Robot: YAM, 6 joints.
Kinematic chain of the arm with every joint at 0, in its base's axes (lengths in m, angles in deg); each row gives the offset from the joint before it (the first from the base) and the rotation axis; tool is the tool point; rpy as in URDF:
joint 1: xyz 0 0 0.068 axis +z
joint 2: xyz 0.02 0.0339 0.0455 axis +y
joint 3: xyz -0.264 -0.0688 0 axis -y
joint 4: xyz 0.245 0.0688 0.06 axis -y
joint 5: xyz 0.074 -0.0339 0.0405 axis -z
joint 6: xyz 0.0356 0 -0.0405 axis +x
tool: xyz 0 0 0 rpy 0 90 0
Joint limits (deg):
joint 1: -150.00..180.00
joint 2: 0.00..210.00
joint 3: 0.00..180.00
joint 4: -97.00..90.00
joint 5: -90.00..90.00
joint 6: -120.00..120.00
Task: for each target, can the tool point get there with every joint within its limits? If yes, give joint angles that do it. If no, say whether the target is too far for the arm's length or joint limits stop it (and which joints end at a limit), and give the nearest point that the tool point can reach.
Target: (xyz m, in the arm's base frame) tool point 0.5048 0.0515 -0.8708
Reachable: no: too far | nearest point 0.3519 0.0359 -0.3647 | short by 0.529 m
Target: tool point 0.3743 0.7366 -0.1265
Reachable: no: too far | nearest point 0.2808 0.5526 -0.0651 | short by 0.215 m
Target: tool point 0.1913 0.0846 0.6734
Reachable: yes | joints 32.56 97.52 153.96 -14.10 62.81 66.46
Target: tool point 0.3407 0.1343 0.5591
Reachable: yes | joints 26.67 120.48 137.91 75.80 67.48 -68.37
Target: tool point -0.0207 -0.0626 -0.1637
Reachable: yes | joints -105.07 179.05 44.06 -8.01 6.02 -29.87
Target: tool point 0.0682 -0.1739 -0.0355
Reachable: yes | joints -66.54 130.66 16.47 45.90 10.82 -26.28
